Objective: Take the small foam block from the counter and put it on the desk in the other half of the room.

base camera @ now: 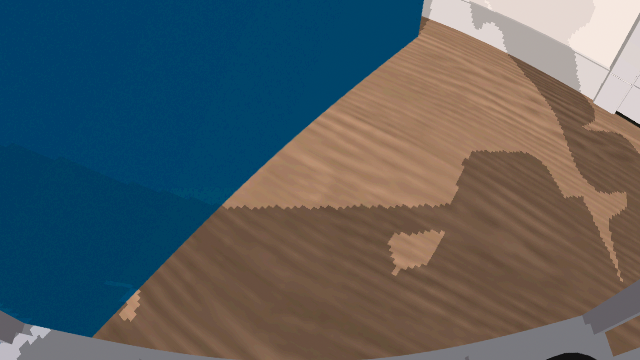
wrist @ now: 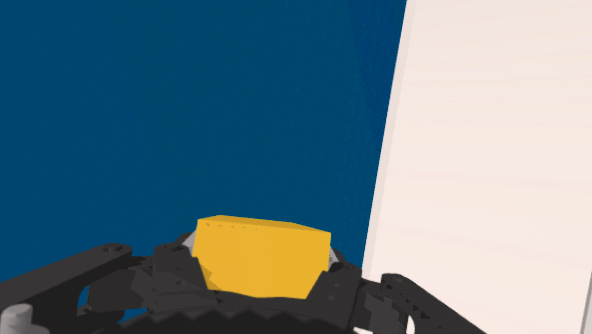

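Places are measured from the arm's base along level axes (x ahead, y down, z left), in millimetres.
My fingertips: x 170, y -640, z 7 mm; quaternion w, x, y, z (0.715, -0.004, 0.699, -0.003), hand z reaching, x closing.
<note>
Behind a point stands the place of what it marks.
The foam block point(wrist: 262, 260) @(y -657, x 109, z 5 mm) is yellow and shows at the lower middle of the wrist view. My gripper point(wrist: 262, 249) @(y -639, x 170, z 7 mm) is shut on it, with a fingertip at its left side and one at its right side. The block's lower part is hidden behind the gripper's body. The counter and the desk cannot be made out for certain in either view.
A blue wall point(base camera: 175, 90) @(y 220, x 342, z 103 mm) point(wrist: 200, 110) @(y -720, x 349, z 97 mm) stands close on the left. A pale, cream-coloured panel point(wrist: 490, 150) @(y -762, x 779, z -521 mm) fills the right of the wrist view. White cabinet-like fronts point(base camera: 540, 50) @(y 348, x 741, z -549 mm) stand at the upper right, beyond the wooden floor point(base camera: 350, 150) @(y 397, x 441, z -62 mm). Shadows fall on the floor.
</note>
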